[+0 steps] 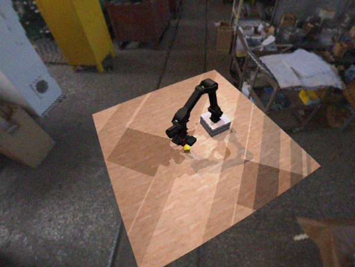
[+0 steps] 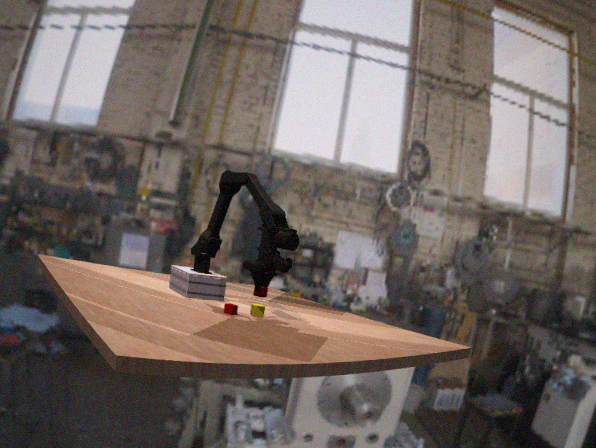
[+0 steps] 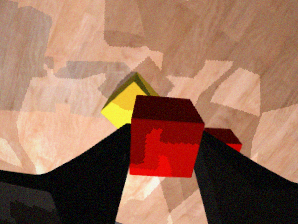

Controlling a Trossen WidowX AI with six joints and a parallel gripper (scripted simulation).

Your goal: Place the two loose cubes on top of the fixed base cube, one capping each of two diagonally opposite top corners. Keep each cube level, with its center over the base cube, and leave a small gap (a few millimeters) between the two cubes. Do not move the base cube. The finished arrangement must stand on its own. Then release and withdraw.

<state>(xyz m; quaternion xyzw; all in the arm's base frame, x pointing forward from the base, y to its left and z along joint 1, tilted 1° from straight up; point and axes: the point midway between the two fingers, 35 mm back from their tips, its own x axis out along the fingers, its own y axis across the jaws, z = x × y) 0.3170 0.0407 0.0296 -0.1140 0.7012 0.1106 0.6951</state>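
Right now my gripper tip is 2 cm past the yellow cube, 1 cm to the right of it and 7 cm above it.
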